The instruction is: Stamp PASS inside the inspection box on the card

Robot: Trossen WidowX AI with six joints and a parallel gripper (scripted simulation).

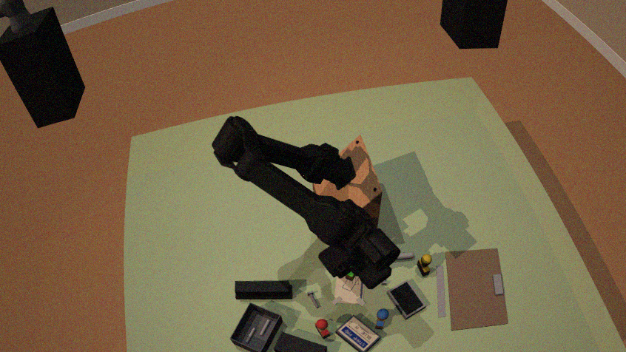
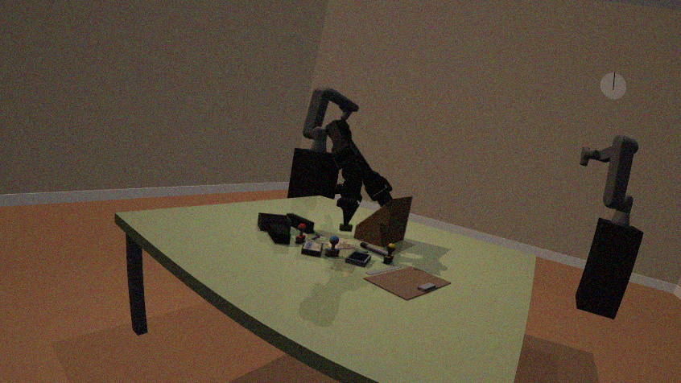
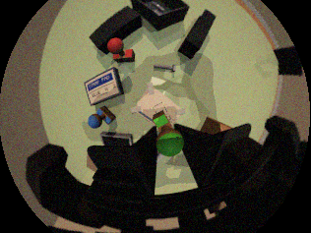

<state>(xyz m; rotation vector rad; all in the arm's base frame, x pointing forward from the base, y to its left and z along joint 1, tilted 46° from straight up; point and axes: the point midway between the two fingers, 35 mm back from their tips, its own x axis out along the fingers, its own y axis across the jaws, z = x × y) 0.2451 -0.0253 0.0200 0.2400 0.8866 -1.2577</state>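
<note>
Now: gripper tip 80 mm above the pale card and 10 mm short of it. Also, from my gripper tip: blue stamp (120 mm ahead, 60 mm below, 50 mm to the left); marker (90 mm to the left, 70 mm below, 50 mm behind); green-knobbed stamp (right at my gripper tip).
</note>
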